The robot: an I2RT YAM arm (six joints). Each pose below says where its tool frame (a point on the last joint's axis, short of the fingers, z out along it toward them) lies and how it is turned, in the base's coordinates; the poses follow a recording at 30 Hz.
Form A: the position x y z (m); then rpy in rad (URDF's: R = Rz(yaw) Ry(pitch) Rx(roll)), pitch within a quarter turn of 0, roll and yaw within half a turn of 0.
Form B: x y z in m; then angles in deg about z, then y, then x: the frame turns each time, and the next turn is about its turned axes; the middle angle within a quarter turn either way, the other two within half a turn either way. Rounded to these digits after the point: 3 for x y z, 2 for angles.
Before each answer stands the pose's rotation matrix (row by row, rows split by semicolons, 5 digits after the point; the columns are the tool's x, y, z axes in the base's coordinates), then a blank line. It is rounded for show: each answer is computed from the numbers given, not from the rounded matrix.
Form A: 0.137, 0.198, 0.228, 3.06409, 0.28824, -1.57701
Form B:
-0.00596 -0.99712 -0.07566; -0.95873 -0.01581 0.28389; -0.28427 0.07423 -0.95587

0.137, 0.198, 0.228, -90.36, 16.51, 175.56
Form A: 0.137, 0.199, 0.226, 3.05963, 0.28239, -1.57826
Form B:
-0.00717 -0.99679 -0.07980; -0.96037 -0.01537 0.27832; -0.27865 0.07863 -0.95717

0.137, 0.199, 0.226, -90.43, 16.18, 175.30
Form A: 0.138, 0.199, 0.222, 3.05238, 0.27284, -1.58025
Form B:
-0.00910 -0.99621 -0.08655; -0.96297 -0.01459 0.26923; -0.26947 0.08580 -0.95918

0.138, 0.199, 0.222, -90.54, 15.63, 174.89
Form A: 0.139, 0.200, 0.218, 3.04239, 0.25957, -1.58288
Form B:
-0.01168 -0.99532 -0.09595; -0.96643 -0.01339 0.25658; -0.25666 0.09572 -0.96175

0.139, 0.200, 0.218, -90.69, 14.87, 174.32
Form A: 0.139, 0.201, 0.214, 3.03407, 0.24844, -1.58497
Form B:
-0.01374 -0.99450 -0.10384; -0.96920 -0.01229 0.24597; -0.24589 0.10402 -0.96370

0.139, 0.201, 0.214, -90.81, 14.23, 173.84
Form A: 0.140, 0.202, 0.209, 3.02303, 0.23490, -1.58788
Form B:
-0.01661 -0.99331 -0.11432; -0.97240 -0.01056 0.23310; -0.23275 0.11504 -0.96571

0.140, 0.202, 0.209, -90.98, 13.46, 173.21
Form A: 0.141, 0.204, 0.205, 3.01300, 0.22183, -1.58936
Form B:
-0.01811 -0.99210 -0.12417; -0.97533 -0.00980 0.22054; -0.22002 0.12510 -0.96744

0.141, 0.204, 0.205, -91.06, 12.71, 172.63
